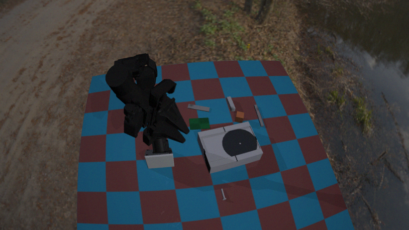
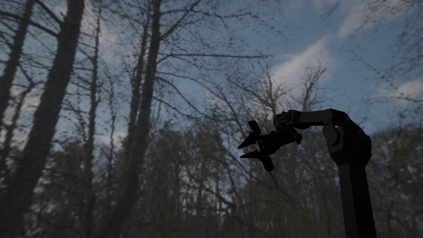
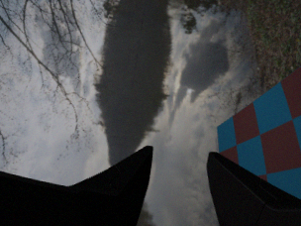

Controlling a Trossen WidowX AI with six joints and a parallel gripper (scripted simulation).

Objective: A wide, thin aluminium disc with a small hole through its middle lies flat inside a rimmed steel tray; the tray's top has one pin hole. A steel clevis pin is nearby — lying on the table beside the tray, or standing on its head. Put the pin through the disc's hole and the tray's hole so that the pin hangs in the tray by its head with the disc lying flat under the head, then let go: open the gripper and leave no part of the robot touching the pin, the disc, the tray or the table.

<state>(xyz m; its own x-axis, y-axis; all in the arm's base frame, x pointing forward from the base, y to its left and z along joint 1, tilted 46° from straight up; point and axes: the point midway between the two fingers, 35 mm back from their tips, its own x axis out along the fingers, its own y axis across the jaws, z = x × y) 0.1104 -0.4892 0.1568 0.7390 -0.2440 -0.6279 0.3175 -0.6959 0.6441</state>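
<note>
Right now my gripper tip is 52 cm above the steel clevis pin, 15 cm short of it and 5 cm to the right of it. Also, from my gripper tip: steel tray: 48 cm below, 28 cm to the left, 21 cm ahead; flat green piece: 52 cm below, 44 cm to the left, 9 cm ahead; dark round disc: 47 cm below, 28 cm to the left, 25 cm ahead.
</note>
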